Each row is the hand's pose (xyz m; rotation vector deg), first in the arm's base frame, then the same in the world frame.
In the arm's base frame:
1: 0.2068 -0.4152 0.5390 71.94 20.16 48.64
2: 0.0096 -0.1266 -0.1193 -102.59 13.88 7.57
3: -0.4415 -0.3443 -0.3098 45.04 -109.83 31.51
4: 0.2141 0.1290 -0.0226 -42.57 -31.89 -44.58
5: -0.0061 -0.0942 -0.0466 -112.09 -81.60 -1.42
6: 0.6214 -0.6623 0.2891 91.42 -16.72 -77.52
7: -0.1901 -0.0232 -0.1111 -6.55 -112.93 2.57
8: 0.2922 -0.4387 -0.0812 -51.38 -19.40 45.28
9: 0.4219 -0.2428 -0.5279 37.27 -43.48 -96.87
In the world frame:
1: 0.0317 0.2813 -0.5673 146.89 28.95 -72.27
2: 0.1678 0.9348 -0.2359 -0.56 101.82 48.60
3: 0.0253 0.9343 0.2807 24.16 -31.04 -81.69
4: 0.3810 0.9776 -0.4990 -21.92 100.30 -48.65
5: 0.2218 0.8754 -0.2478 -49.58 36.16 17.09
6: -0.3696 0.5224 -0.8435 -11.38 -41.64 151.27
7: 0.3157 0.9162 -0.0673 -12.65 2.18 -63.85
8: -0.1818 0.8607 -0.4616 42.83 61.05 7.90
9: -0.1549 1.3642 -0.4848 -44.86 74.41 -148.70

